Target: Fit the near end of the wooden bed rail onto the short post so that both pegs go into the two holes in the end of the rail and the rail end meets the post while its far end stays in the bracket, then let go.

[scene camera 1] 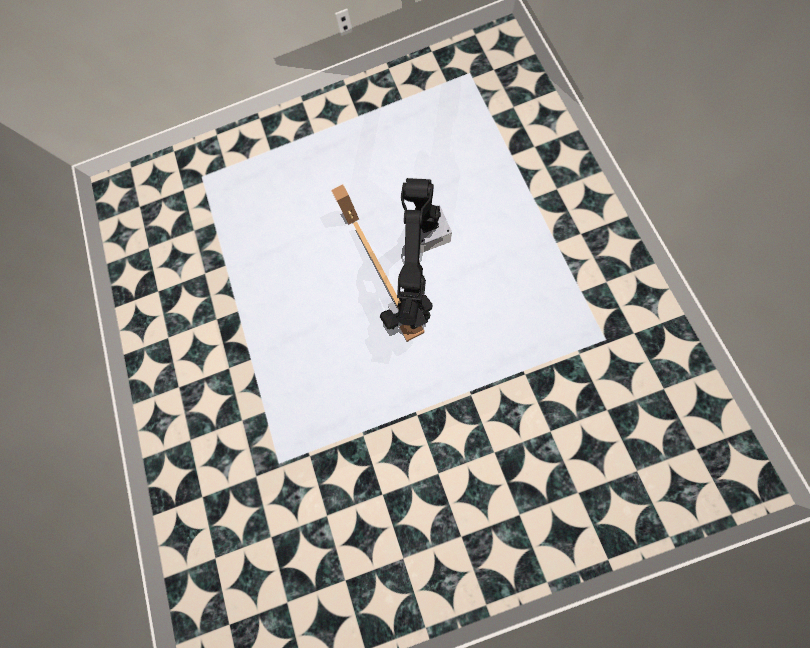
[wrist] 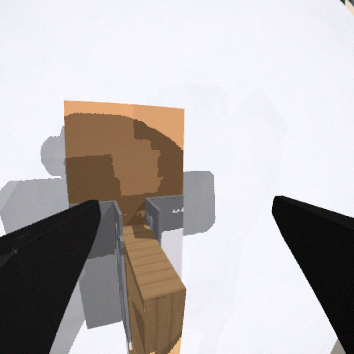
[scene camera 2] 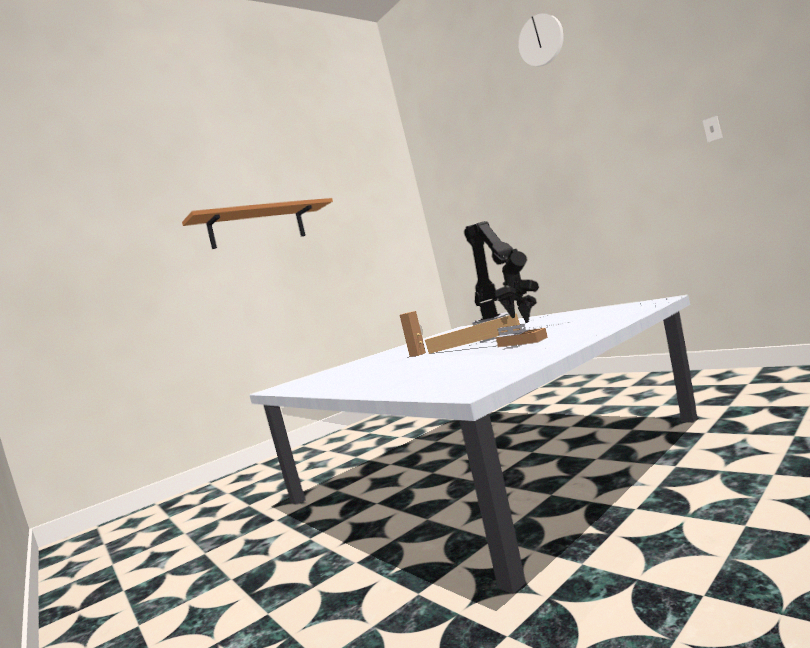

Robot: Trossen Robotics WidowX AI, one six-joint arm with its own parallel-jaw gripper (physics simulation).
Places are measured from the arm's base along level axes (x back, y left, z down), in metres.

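Pixels of known places: gripper, fingertip midpoint: (wrist: 187,206) (scene camera 2: 520,320); arm's base, link origin: (scene camera 1: 428,223) (scene camera 2: 490,317).
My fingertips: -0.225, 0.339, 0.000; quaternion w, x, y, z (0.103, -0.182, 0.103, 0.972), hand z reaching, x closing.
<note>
For each thing: its top centre in the pictures, then the offset to it from my fingertips, as dx, dy, dz. "*": a spot on its surface instead. Level surfaces: height alone.
- short post, surface spot: (scene camera 2: 410,333) * -0.078, -0.511, -0.016
- brown block, top centre: (wrist: 131,224) (scene camera 2: 520,332) (scene camera 1: 405,317) +0.017, -0.027, +0.044
- white table, surface height: dz +0.080
The short post (scene camera 1: 344,202) (scene camera 2: 410,333) stands upright; its pegs (scene camera 1: 350,214) (scene camera 2: 419,335) show on the side facing the rail. The wooden rail (scene camera 1: 375,261) (scene camera 2: 466,335) (wrist: 155,265) has its near end low beside the post, a narrow gap apart, with the pegs outside it. Its far end lies between the grey bracket plates (wrist: 172,212) at the brown block (scene camera 1: 413,334) (scene camera 2: 522,340) (wrist: 125,150). My gripper (scene camera 2: 519,318) (wrist: 187,206) is open and empty above the far end; the rail is nearer the left finger in the wrist view. The rail's holes are hidden.
The white table (scene camera 1: 472,304) (scene camera 2: 378,385) carries the arm's grey base (scene camera 1: 439,235), to the right of the rail in scene camera 1. The black arm (scene camera 1: 412,243) (scene camera 2: 481,263) reaches over the table to the bracket end. A wall shelf (scene camera 2: 260,210) hangs away from the table.
</note>
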